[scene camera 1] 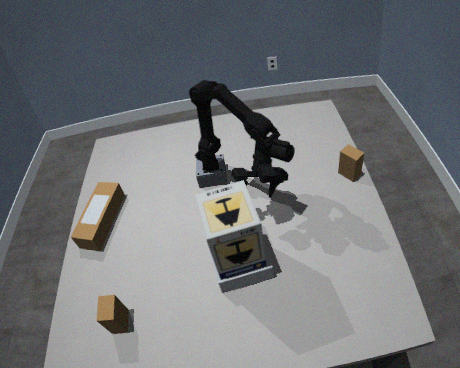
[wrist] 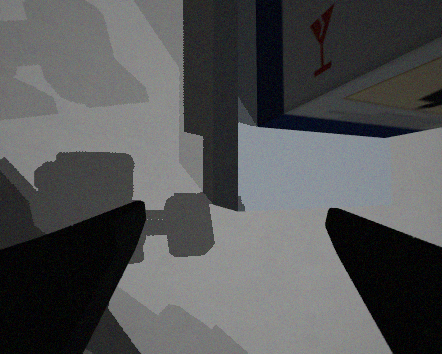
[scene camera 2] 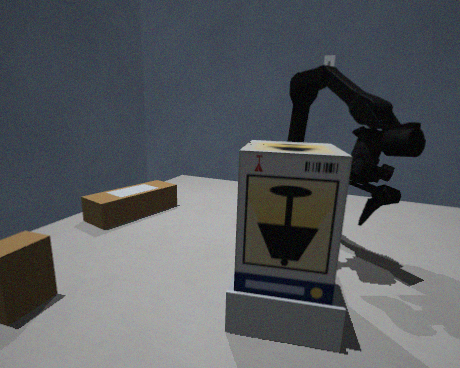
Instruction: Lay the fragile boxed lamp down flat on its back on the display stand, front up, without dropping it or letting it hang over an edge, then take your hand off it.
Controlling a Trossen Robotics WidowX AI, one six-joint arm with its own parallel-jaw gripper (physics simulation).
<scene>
My gripper is open, holding nothing. Also in view: a boxed lamp. Also in view: a low grey display stand.
My gripper shows as well in scene camera 1 and in the wrist view.
</scene>
